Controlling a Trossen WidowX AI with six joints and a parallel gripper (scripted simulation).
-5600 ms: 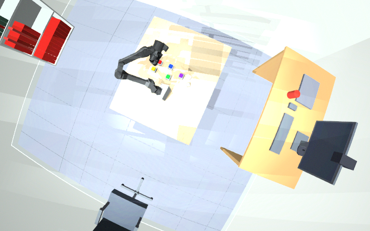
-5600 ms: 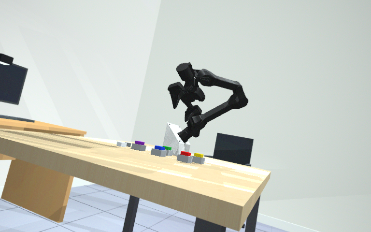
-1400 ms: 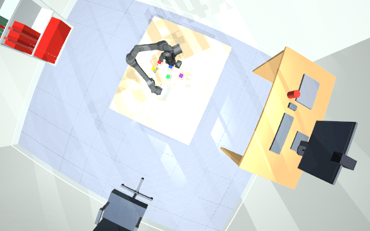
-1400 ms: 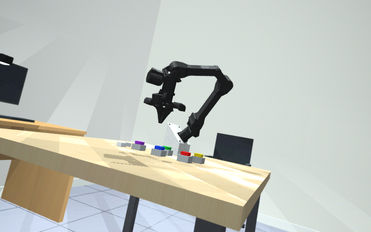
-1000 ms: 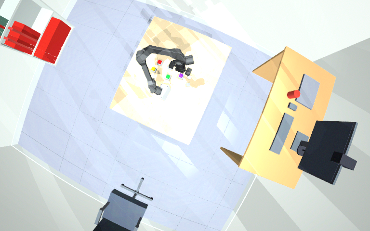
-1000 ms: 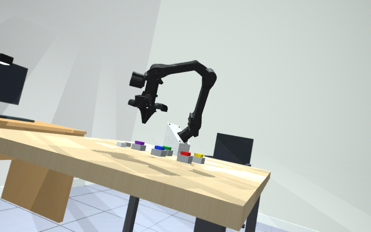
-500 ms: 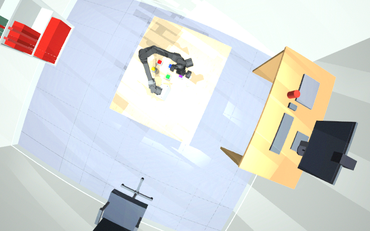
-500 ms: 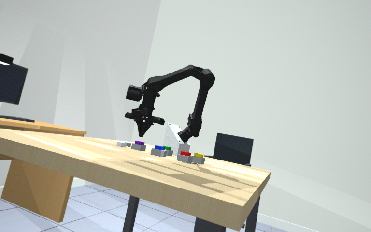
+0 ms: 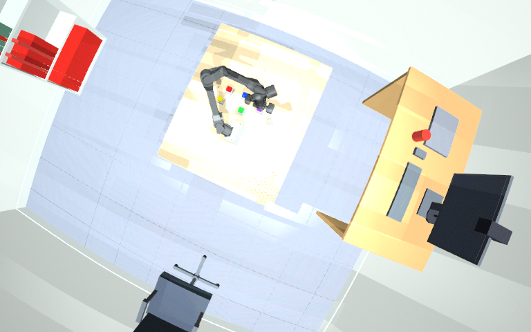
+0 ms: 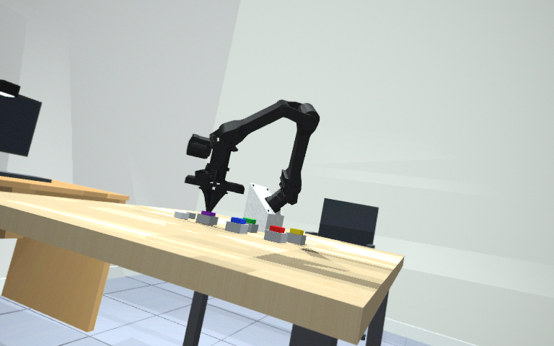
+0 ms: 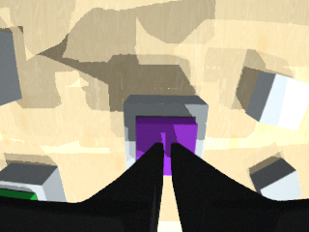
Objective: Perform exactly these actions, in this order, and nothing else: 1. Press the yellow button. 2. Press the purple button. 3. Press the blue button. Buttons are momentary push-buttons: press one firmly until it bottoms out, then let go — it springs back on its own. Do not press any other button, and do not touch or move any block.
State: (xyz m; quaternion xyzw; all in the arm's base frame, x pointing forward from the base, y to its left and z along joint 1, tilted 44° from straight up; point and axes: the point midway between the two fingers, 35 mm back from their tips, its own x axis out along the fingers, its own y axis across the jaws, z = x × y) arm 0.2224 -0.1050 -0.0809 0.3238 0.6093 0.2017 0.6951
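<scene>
The purple button is 1 cm below my gripper tip. Also, from my gripper tip: green button 5 cm behind, 12 cm to the left; red button 7 cm ahead, 24 cm to the left; blue button 6 cm ahead, 12 cm to the left.
</scene>
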